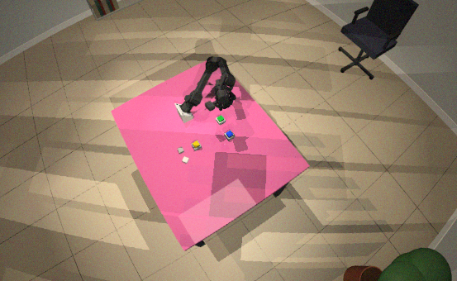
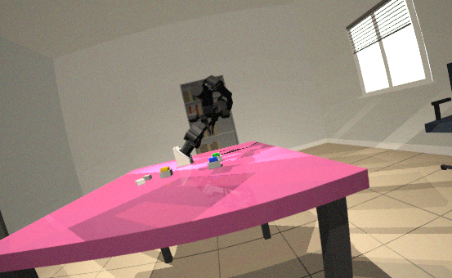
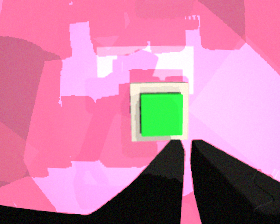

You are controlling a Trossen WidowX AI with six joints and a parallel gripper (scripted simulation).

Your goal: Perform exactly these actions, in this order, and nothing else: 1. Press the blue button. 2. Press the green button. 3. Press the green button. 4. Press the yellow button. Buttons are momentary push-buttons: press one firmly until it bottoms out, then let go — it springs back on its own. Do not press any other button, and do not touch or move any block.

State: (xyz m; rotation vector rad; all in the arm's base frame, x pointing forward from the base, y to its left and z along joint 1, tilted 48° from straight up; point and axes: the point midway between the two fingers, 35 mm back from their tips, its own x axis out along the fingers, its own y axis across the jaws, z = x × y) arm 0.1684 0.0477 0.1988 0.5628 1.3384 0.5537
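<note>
The green button is 9 cm below my gripper tip. From my gripper tip the other things lie so: grey block 5 cm ahead, 32 cm to the right, 12 cm below; then blue button 12 cm ahead, 1 cm to the right, 9 cm below; then yellow button 8 cm ahead, 22 cm to the right, 9 cm below.
</note>
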